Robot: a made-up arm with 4 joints. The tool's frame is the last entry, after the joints.
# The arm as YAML. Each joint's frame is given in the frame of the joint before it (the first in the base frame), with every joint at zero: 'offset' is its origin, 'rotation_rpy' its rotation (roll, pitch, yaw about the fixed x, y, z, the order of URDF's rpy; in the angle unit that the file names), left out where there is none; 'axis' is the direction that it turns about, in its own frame. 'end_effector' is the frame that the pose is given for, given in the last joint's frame.
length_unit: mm
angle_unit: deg
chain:
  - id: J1
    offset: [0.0, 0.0, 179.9]
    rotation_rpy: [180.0, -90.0, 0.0]
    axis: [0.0, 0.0, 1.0]
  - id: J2
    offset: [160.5, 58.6, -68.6]
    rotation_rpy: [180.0, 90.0, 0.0]
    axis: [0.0, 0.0, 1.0]
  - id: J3
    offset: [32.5, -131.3, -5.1]
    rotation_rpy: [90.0, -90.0, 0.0]
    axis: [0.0, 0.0, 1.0]
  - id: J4
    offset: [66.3, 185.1, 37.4]
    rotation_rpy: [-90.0, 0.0, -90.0]
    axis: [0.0, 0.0, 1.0]
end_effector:
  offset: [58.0, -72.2, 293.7]
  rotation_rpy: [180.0, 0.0, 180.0]
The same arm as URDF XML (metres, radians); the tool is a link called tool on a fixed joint. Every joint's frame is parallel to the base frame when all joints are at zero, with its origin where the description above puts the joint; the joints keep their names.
<robot name="arm">
  <joint name="J1" type="continuous">
    <parent link="base"/>
    <child link="link1"/>
    <origin xyz="0 0 0.1799"/>
    <axis xyz="1 0 0"/>
  </joint>
  <joint name="J2" type="continuous">
    <parent link="link1"/>
    <child link="link2"/>
    <origin xyz="-0.0686 -0.0586 0.1605"/>
    <axis xyz="0 0 -1"/>
  </joint>
  <joint name="J3" type="continuous">
    <parent link="link2"/>
    <child link="link3"/>
    <origin xyz="-0.0325 -0.1313 0.0051"/>
    <axis xyz="0 -1 0"/>
  </joint>
  <joint name="J4" type="continuous">
    <parent link="link3"/>
    <child link="link4"/>
    <origin xyz="0.1851 -0.0374 -0.0663"/>
    <axis xyz="0 0 -1"/>
  </joint>
  <joint name="tool_joint" type="fixed">
    <parent link="link4"/>
    <child link="tool"/>
    <origin xyz="-0.058 -0.0722 -0.2937"/>
  </joint>
  <link name="base"/>
  <link name="link1"/>
  <link name="link2"/>
  <link name="link3"/>
  <link name="link4"/>
  <link name="tool"/>
</robot>

